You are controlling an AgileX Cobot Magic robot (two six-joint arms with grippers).
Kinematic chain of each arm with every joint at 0, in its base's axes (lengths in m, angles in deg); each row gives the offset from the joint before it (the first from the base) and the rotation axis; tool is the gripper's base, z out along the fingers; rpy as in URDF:
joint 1: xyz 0 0 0.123 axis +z
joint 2: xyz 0 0 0 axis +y
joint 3: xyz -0.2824 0 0.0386 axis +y
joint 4: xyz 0.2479 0 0.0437 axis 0.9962 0 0.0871
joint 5: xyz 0 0 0 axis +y
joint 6: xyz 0.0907 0 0.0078 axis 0.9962 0 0.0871
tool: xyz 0 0 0 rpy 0 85 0
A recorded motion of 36 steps. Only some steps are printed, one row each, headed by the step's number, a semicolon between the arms.
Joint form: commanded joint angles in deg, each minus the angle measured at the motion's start. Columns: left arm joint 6, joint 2, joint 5, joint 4, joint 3, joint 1; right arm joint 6, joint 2, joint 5, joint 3, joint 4, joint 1.
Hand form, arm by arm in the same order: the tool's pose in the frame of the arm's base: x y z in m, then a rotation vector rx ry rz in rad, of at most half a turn. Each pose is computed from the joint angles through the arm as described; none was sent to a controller.
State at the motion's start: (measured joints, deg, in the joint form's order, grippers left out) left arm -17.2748 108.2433 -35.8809 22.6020 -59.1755 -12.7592; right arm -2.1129 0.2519 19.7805 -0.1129 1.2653 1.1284
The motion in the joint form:
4: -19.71 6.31 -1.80 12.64 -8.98 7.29; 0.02 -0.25 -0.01 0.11 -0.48 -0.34
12: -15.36 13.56 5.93 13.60 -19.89 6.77; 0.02 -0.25 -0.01 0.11 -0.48 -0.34
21: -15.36 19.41 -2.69 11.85 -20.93 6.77; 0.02 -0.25 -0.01 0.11 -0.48 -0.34
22: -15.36 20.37 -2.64 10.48 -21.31 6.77; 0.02 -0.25 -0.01 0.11 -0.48 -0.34
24: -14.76 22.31 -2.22 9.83 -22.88 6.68; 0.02 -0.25 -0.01 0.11 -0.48 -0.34
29: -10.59 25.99 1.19 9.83 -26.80 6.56; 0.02 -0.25 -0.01 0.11 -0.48 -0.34
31: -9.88 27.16 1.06 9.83 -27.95 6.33; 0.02 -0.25 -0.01 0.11 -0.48 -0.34
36: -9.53 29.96 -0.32 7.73 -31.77 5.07; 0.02 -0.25 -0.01 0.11 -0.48 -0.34
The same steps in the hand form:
4: 0.4341 -0.0738 0.2008 0.2328 1.7286 -0.4812; 0.0535 0.0012 0.1820 -0.0374 1.8282 -0.0027
12: 0.4728 -0.0765 0.1871 0.3038 1.7715 -0.3462; 0.0535 0.0012 0.1820 -0.0374 1.8282 -0.0027
21: 0.4807 -0.0827 0.1558 0.2903 1.7174 -0.4453; 0.0535 0.0012 0.1820 -0.0374 1.8282 -0.0027
22: 0.4830 -0.0817 0.1500 0.2620 1.7266 -0.4493; 0.0535 0.0012 0.1820 -0.0374 1.8282 -0.0027
24: 0.4886 -0.0823 0.1407 0.2576 1.7369 -0.4412; 0.0535 0.0012 0.1820 -0.0374 1.8282 -0.0027
29: 0.5008 -0.0823 0.1230 0.3143 1.7727 -0.3592; 0.0535 0.0012 0.1820 -0.0374 1.8282 -0.0027
31: 0.5039 -0.0848 0.1184 0.3290 1.7678 -0.3545; 0.0535 0.0012 0.1820 -0.0374 1.8282 -0.0027
36: 0.5139 -0.0967 0.1149 0.3157 1.7235 -0.3816; 0.0535 0.0012 0.1820 -0.0374 1.8282 -0.0027

